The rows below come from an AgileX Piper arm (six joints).
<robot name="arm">
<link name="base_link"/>
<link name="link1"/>
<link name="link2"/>
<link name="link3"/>
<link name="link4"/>
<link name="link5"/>
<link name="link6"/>
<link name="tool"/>
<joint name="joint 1" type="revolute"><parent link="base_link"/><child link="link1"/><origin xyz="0 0 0.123"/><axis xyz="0 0 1"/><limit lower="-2.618" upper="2.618"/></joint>
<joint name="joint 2" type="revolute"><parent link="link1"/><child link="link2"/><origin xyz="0 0 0" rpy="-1.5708 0 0"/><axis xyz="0 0 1"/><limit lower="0" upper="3.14"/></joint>
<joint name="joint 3" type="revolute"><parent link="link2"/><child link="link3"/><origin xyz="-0.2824 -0.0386 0"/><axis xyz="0 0 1"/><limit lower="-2.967" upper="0"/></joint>
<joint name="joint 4" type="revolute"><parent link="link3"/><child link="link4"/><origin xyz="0.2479 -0.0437 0" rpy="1.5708 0 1.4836"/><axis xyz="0 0 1"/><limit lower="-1.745" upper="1.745"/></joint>
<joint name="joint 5" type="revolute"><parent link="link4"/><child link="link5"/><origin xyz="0 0 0" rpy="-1.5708 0 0"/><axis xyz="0 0 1"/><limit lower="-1.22" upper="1.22"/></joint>
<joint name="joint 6" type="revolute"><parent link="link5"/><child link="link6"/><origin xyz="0 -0.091 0" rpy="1.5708 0 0"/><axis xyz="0 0 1"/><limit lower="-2.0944" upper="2.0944"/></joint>
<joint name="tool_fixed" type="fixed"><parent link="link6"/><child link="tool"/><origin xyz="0 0 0"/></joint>
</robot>
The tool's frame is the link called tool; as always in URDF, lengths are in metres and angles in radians.
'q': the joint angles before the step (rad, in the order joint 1, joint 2, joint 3, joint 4, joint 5, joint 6). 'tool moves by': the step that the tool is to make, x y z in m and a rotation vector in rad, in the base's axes. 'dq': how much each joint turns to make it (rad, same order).
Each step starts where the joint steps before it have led.
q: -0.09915, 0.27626, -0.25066, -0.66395, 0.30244, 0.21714
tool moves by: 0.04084, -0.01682, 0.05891, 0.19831, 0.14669, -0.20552
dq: 0.00003, 0.32993, -0.32455, 0.01240, 0.25944, 0.17358
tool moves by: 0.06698, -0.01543, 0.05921, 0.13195, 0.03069, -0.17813
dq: -0.00143, 0.34311, -0.37284, -0.01863, 0.17209, 0.16778
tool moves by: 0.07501, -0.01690, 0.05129, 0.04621, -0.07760, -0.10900
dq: -0.01941, 0.30631, -0.38746, -0.02825, 0.06759, 0.09858
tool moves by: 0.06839, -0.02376, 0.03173, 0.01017, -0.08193, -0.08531
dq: -0.03828, 0.27936, -0.37864, -0.01304, 0.04764, 0.03515
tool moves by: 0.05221, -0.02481, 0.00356, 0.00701, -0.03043, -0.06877
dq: -0.03664, 0.23257, -0.30240, 0.00279, 0.05354, -0.00099
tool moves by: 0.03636, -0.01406, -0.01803, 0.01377, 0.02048, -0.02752
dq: -0.01417, 0.15899, -0.16836, 0.01110, 0.03473, -0.01110
